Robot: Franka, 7 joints.
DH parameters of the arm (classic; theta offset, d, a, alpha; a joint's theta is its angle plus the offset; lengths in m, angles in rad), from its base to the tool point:
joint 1: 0 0.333 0 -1.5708
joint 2: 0 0 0 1.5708
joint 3: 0 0.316 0.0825 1.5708
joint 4: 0 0 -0.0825 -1.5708
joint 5: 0 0.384 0 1.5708
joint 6: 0 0 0.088 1.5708
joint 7: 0 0.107 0 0
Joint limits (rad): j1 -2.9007..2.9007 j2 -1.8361..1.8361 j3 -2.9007..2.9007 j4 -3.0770..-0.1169 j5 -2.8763..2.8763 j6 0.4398..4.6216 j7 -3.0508..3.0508
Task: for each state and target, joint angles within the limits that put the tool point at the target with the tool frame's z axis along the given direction. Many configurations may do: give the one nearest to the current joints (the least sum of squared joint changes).
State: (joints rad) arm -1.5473 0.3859 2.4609 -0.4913 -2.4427 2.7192 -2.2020
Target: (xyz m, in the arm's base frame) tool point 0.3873 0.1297 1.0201 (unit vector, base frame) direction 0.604 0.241 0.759
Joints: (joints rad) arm -0.9431 0.4965 2.0048 -0.8464 -2.6350 3.0084 -2.2020
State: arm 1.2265 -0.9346 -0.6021 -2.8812 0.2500 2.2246 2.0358
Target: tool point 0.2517 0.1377 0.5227 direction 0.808 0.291 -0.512
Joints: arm 0.4094 -1.0817 0.0333 -2.9880 -0.2553 2.9302 2.0358
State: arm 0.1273 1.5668 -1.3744 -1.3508 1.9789 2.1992 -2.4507
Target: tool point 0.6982 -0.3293 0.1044 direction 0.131 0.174 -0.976
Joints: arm 0.0986 1.6530 -1.3682 -0.9513 1.7375 1.7330 -2.4507
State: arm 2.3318 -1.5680 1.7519 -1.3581 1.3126 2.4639 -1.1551
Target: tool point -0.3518 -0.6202 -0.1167 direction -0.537 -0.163 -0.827
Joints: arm 1.4578 -1.8361 2.3855 -0.8513 0.4673 2.8424 -1.1551
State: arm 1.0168 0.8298 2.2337 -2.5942 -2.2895 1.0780 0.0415
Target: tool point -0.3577 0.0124 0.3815 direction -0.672 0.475 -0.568
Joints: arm 1.1722 1.3401 2.0630 -2.8719 -2.0096 1.6440 0.0415
